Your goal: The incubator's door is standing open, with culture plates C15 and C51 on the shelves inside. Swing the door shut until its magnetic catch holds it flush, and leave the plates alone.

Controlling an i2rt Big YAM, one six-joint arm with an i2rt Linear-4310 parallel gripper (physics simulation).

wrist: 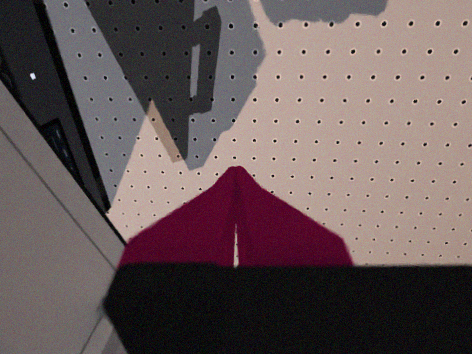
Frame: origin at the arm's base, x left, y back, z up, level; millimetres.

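Where they show: gripper, fingertip midpoint: (235, 177).
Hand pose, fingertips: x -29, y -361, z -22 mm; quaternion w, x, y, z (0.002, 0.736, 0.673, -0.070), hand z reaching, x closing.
Note:
Each offset is from my fingertips to the top centre of the thing. "spot": to the spot under its first point. Level surfaces: height alone.
My gripper (235, 177) is shut and empty, its two dark red fingers meeting in a point at the lower middle of the wrist view. A grey, grooved panel, apparently the incubator's door {spot: dz -26, dx +42, dy -141 mm} (45, 215), fills the lower left. Its long edge slants down to the right, close beside the left finger; whether they touch cannot be told. A dark part of the incubator {spot: dz -196, dx -16, dy -223 mm} (62, 85), with a small white light and a dark rectangular inset, shows beyond that edge. The catch is out of sight, so whether the door is flush cannot be told. Plates C15 and C51 do not show.
The pale perforated table top {dz -208 mm} (350, 115) lies beyond the fingers. Dark and grey shadows fall across its upper left part, one with a handle-like outline. A black part of the gripper's body (290, 310) covers the bottom of the view.

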